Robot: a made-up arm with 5 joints.
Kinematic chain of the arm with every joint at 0, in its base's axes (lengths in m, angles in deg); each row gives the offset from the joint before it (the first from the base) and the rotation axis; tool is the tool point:
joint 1: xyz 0 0 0.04 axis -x
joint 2: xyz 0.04 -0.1 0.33 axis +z
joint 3: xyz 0.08 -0.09 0 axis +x
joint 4: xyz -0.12 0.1 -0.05 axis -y
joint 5: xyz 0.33 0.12 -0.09 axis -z
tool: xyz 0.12 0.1 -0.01
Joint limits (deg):
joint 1: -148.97..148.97
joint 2: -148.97..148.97
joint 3: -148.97..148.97
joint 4: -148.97..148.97
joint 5: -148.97..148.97
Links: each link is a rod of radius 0.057 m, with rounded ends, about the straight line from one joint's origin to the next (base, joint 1, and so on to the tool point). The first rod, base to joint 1, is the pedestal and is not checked.
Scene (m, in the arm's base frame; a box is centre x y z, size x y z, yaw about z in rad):
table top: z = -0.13
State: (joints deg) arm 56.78 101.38 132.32 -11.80 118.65
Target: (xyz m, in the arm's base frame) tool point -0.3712 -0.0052 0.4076
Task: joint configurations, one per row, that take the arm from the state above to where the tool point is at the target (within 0.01 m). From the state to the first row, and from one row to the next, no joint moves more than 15 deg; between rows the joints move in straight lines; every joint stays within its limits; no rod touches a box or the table.
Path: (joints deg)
1: 57.59 87.65 132.44 1.70 115.45
2: 58.39 73.92 132.57 15.20 112.25
3: 59.20 60.20 132.69 28.69 109.06
4: 60.00 46.47 132.82 42.19 105.86
5: 60.81 32.74 132.94 55.69 102.66
6: 61.61 19.01 133.06 69.19 99.46
7: 62.42 5.28 133.19 82.68 96.26
8: 63.22 -8.44 133.31 96.18 93.06
9: 64.03 -22.17 133.44 109.68 89.87
10: 64.83 -35.90 133.56 123.18 86.67

